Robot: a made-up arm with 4 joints.
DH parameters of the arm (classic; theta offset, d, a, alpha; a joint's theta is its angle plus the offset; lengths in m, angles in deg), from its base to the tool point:
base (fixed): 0 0 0 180
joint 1: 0 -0.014 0.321 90
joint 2: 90 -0.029 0.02 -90
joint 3: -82.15 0 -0.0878 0
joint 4: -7.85 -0.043 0.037 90
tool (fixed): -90 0.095 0 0
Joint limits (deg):
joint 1: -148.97..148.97
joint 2: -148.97..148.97
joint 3: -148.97..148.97
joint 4: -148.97..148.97
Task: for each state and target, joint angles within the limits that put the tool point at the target. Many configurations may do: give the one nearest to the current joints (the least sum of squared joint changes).
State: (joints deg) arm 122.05 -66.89 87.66 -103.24
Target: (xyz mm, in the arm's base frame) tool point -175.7 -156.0 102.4
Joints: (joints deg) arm 107.04 -70.44 61.20 -119.86
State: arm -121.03 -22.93 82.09 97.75
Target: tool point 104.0 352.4 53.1
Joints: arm -90.20 -21.05 93.45 131.71
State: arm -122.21 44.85 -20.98 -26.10
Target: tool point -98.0 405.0 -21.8
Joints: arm -125.55 83.48 -16.25 -28.06
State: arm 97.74 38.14 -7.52 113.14
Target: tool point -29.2 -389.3 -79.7
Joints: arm 85.74 -12.63 -9.38 132.91
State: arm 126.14 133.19 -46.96 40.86
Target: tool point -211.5 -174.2 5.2
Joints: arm 137.99 142.89 -39.21 82.24
